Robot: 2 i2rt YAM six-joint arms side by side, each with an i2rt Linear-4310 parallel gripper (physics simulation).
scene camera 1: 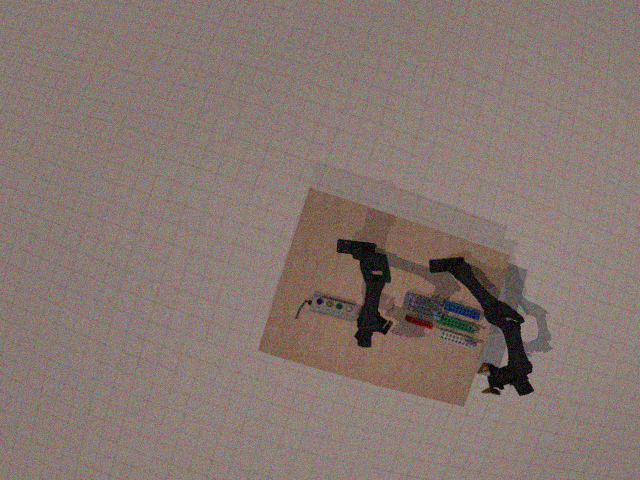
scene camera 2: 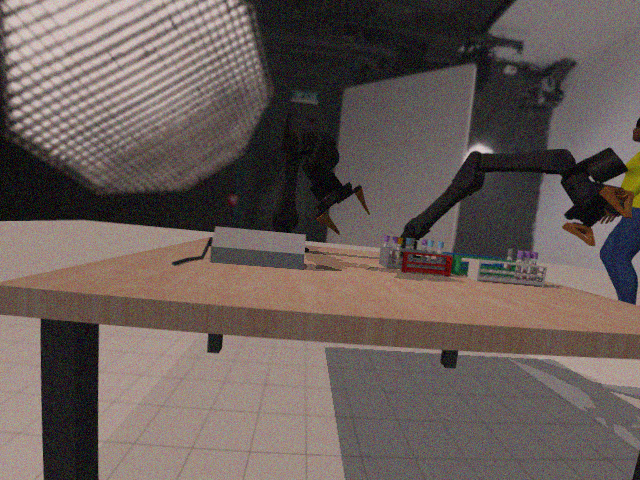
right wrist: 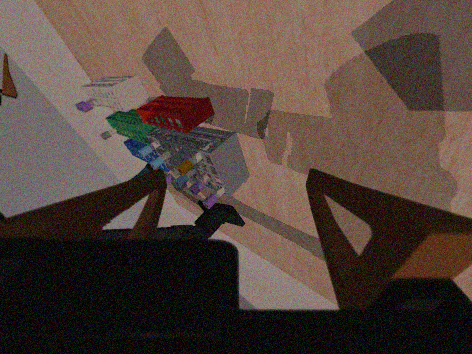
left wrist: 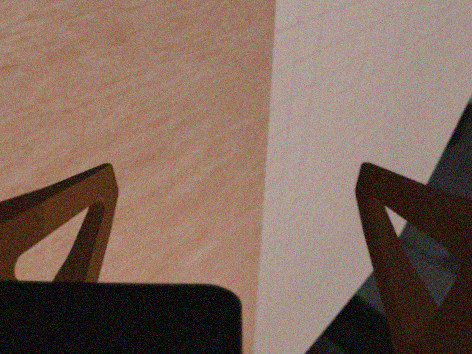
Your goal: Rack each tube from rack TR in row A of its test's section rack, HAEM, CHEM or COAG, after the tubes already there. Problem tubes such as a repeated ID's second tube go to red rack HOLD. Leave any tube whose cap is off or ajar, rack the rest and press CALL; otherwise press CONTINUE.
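Places are measured from the left arm's base along level axes (x ahead, y left, z up), in centimetres.
Pixels of known places: left gripper, fingertip midpoint: (scene camera 1: 480,382) (scene camera 2: 609,232) (left wrist: 236,176); right gripper, fingertip midpoint: (scene camera 1: 383,317) (scene camera 2: 354,224) (right wrist: 236,177); left arm's base, origin of the base link: (scene camera 1: 446,264) (right wrist: 219,211); right arm's base, origin of the base link: (scene camera 1: 355,247).
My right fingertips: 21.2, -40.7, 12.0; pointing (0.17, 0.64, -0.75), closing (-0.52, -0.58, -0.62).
For each thing: its top centre in the pictures, then the offset to it from my right fingertips, as dx, dy, dz.
- Grey rack TR, middle of its top: (right wrist: 183,163) (scene camera 2: 415,250) (scene camera 1: 425,307) -1.0, +24.2, -6.3
- white rack, middle of its top: (right wrist: 100,98) (scene camera 2: 507,262) (scene camera 1: 456,339) +18.4, +40.5, -6.3
- green rack, middle of its top: (right wrist: 125,130) (scene camera 2: 486,258) (scene camera 1: 459,325) +10.8, +42.4, -6.3
- blue rack, middle of its top: (right wrist: 143,156) (scene camera 2: 472,254) (scene camera 1: 464,311) +3.7, +45.7, -6.3
- grey button box, middle of its top: (scene camera 2: 262,230) (scene camera 1: 333,310) -4.9, -23.8, -3.7
Grey rack TR (scene camera 1: 424,310) (scene camera 2: 385,256) (right wrist: 236,162) holds several tubes with purple, orange and blue caps. Cap seating is too blurred to tell. Red rack HOLD (scene camera 1: 418,322) (scene camera 2: 426,263) (right wrist: 177,111) stands beside it. A white rack (scene camera 1: 453,338) (scene camera 2: 511,273) (right wrist: 116,90) with purple-capped tubes, a green rack (scene camera 1: 455,324) (scene camera 2: 459,264) (right wrist: 129,124) and a blue rack (scene camera 1: 462,308) (right wrist: 136,148) are the section racks; their labels are unreadable. My right gripper (scene camera 1: 388,326) (scene camera 2: 354,223) (right wrist: 236,177) is open, high above the table. My left gripper (scene camera 1: 483,381) (scene camera 2: 612,229) (left wrist: 236,176) is open beyond the table's edge.
A grey button box (scene camera 1: 333,306) (scene camera 2: 258,249) with blue, yellow, green and white buttons sits left of the racks in scene camera 1, a cable at its left end. A person (scene camera 2: 624,253) stands at the right edge of scene camera 2, behind my left gripper.
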